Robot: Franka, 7 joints.
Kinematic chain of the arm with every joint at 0, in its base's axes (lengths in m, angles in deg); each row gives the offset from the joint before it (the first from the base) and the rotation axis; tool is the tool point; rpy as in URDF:
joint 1: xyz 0 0 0.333 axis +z
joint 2: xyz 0 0 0 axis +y
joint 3: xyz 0 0 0.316 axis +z
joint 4: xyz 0.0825 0 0 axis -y
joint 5: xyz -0.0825 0 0.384 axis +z
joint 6: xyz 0 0 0 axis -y
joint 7: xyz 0.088 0 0 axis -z
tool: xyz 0 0 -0.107 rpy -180 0 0
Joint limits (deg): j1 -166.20..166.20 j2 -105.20..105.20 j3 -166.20..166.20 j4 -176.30..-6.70 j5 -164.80..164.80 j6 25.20..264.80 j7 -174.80..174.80
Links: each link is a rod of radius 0.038 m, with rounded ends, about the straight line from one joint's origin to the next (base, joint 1, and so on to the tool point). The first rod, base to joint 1, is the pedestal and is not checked.
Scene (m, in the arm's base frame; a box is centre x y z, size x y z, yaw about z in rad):
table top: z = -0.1
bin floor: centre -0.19 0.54 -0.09 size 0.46 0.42 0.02 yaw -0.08
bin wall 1: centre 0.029 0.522 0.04 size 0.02 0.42 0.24 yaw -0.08
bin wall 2: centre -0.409 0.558 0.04 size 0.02 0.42 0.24 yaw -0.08
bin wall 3: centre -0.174 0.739 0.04 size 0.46 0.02 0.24 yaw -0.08
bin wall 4: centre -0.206 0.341 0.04 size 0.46 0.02 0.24 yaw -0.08
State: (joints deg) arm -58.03 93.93 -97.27 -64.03 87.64 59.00 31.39
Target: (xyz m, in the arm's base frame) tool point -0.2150 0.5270 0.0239
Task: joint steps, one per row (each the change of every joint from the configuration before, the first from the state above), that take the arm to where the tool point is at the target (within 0.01 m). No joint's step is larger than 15 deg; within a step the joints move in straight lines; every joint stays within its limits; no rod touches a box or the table.
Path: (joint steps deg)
1: -2.99 -13.82 -6.27 -3.51 -0.30 3.77 0.00
2: -3.00 -13.82 -6.26 -3.50 -0.30 3.77 0.00
3: -2.99 -13.83 -6.27 -3.51 -0.30 3.77 0.00
4: -3.00 -13.82 -6.27 -3.51 -0.29 3.77 0.00
5: -2.99 -13.82 -6.26 -3.50 -0.30 3.77 0.00
6: -2.99 -13.82 -6.27 -3.51 -0.30 3.77 0.00
7: -3.00 -13.82 -6.26 -3.51 -0.30 3.77 0.00
8: -2.99 -13.82 -6.27 -3.50 -0.30 3.77 0.00
9: -2.99 -13.83 -6.27 -3.51 -0.30 3.76 0.00
10: -3.00 -13.82 -6.26 -3.51 -0.30 3.77 0.00
11: -2.99 -13.82 -6.27 -3.50 -0.29 3.77 0.00

